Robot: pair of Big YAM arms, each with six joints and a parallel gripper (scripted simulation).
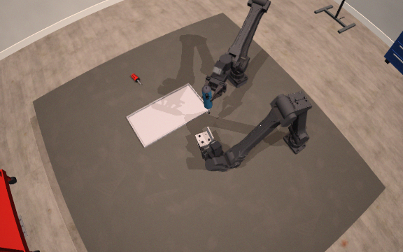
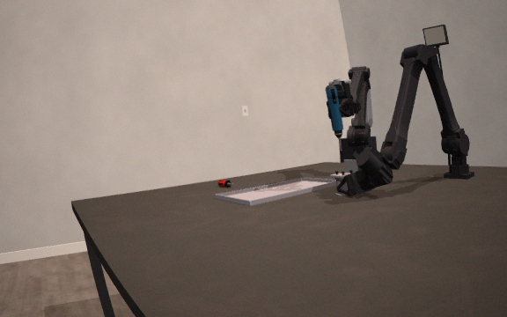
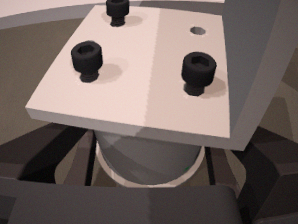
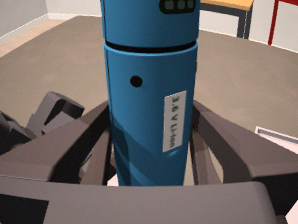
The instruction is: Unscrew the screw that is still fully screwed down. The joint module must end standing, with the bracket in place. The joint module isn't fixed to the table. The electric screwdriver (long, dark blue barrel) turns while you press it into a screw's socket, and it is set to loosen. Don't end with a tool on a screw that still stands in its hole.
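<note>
Now: left hand 5 cm below the white bracket plate. From my left hand the other things lie so: red tool 58 cm to the right, 9 cm ahead, 1 cm below; then flat white tray 26 cm to the right, 6 cm ahead, 2 cm below.
</note>
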